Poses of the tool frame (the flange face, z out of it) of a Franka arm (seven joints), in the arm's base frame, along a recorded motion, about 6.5 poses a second.
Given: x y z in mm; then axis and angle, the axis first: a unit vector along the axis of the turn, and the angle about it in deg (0 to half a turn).
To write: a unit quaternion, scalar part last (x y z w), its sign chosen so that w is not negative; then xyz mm. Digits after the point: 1 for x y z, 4 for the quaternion.
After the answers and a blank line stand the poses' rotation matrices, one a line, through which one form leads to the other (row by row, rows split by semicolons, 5 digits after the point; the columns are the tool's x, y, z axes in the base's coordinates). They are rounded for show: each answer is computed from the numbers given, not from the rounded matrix.
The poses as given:
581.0 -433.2 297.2 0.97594 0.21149 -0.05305 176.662
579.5 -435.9 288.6 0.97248 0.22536 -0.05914 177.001
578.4 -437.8 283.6 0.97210 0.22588 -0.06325 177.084
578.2 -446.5 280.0 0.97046 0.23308 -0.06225 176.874
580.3 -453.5 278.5 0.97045 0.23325 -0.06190 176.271
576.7 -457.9 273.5 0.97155 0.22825 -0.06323 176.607
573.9 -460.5 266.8 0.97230 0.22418 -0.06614 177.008
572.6 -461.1 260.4 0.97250 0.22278 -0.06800 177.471
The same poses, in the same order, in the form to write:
0.9755 0.2114 -0.0530 0.0291 581.0 -433.2 297.2
0.9721 0.2253 -0.0591 0.0262 579.5 -435.9 288.6
0.9718 0.2258 -0.0632 0.0254 578.4 -437.8 283.6
0.9701 0.2330 -0.0622 0.0273 578.2 -446.5 280.0
0.9699 0.2331 -0.0619 0.0325 580.3 -453.5 278.5
0.9711 0.2281 -0.0632 0.0296 576.7 -457.9 273.5
0.9720 0.2241 -0.0661 0.0261 573.9 -460.5 266.8
0.9723 0.2227 -0.0680 0.0221 572.6 -461.1 260.4

0.90500 0.41554 -0.09115; 0.40936 -0.90892 -0.07925; -0.11577 0.03441 -0.99268
0.89151 0.44111 -0.10316; 0.43492 -0.89713 -0.07752; -0.12674 0.02424 -0.99164
0.89003 0.44209 -0.11140; 0.43565 -0.89673 -0.07801; -0.13438 0.02090 -0.99071
0.88368 0.45545 -0.10802; 0.44866 -0.88994 -0.08192; -0.13344 0.02392 -0.99077
0.88365 0.45626 -0.10484; 0.44821 -0.88919 -0.09196; -0.13518 0.03427 -0.99023
0.88791 0.44686 -0.10925; 0.43938 -0.89414 -0.08634; -0.13626 0.02866 -0.99026
0.89081 0.43910 -0.11683; 0.43219 -0.89819 -0.08039; -0.14023 0.02112 -0.98989
0.89154 0.43609 -0.12236; 0.43009 -0.89981 -0.07319; -0.14202 0.01263 -0.98978

